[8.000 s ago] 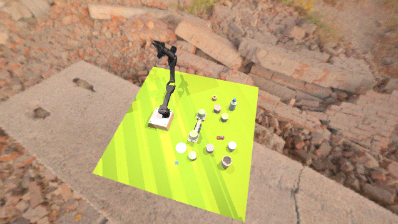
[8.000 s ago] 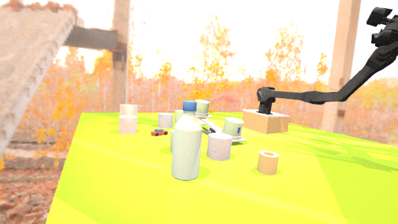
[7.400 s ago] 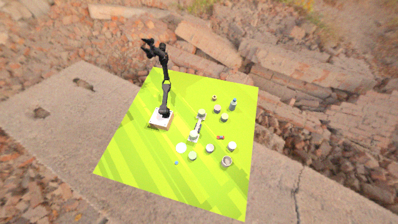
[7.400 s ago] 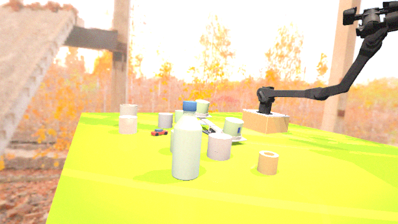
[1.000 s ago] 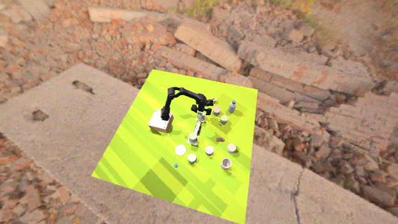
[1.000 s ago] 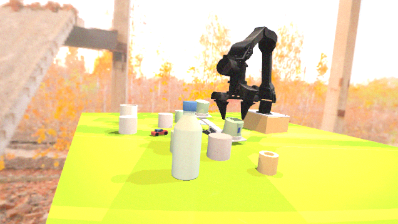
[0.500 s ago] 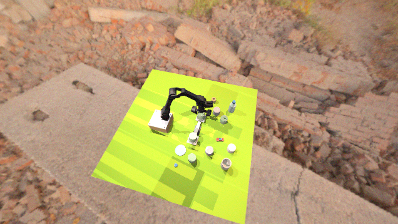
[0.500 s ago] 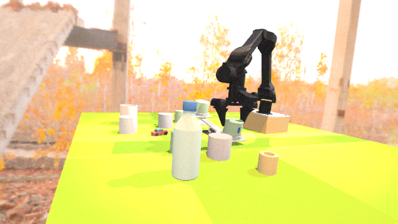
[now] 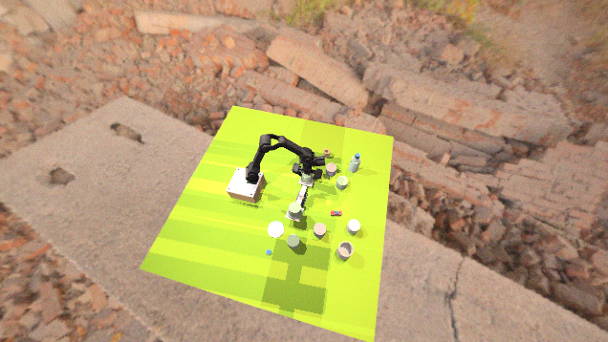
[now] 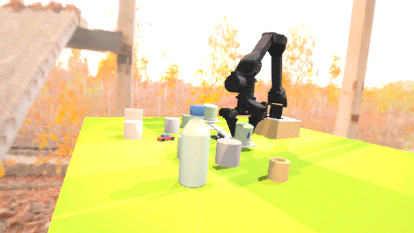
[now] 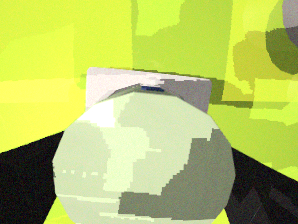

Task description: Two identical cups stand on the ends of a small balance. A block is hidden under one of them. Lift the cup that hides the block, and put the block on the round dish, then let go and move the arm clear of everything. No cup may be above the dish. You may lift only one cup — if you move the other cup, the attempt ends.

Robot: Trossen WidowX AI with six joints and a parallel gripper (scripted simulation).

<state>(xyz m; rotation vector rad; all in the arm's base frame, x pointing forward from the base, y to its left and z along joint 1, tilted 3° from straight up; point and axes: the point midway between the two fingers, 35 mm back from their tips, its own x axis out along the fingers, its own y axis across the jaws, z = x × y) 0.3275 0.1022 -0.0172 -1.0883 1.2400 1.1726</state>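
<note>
The pale grey-green block is 1 cm below my gripper tip. The rest, counted from my gripper tip: balance beam (1 cm behind, 14 cm to the right, 1 cm below); then small red toy car (22 cm ahead, 20 cm to the right, 3 cm below); then pale blue round dish (13 cm behind, 36 cm to the right, 4 cm below).
</note>
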